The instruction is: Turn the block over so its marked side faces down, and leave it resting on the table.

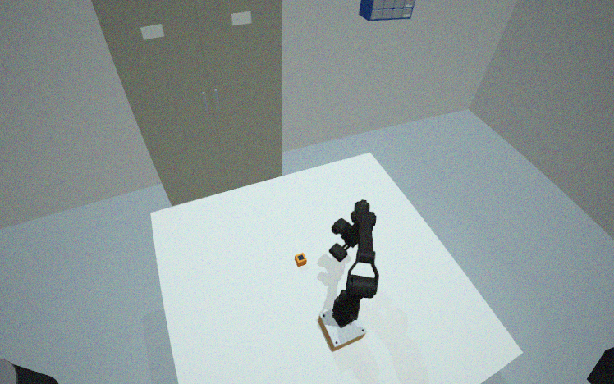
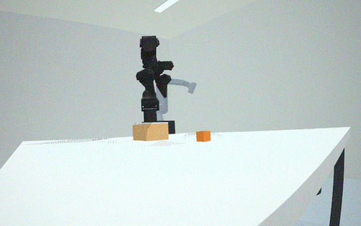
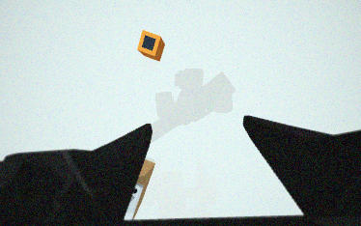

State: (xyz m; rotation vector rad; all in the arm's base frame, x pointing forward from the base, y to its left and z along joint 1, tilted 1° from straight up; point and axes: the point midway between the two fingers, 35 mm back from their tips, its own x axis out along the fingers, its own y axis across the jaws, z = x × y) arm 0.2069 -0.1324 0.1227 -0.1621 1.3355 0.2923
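The orange block is 110 mm ahead of my gripper tip, 120 mm to the left of it and 150 mm below it.
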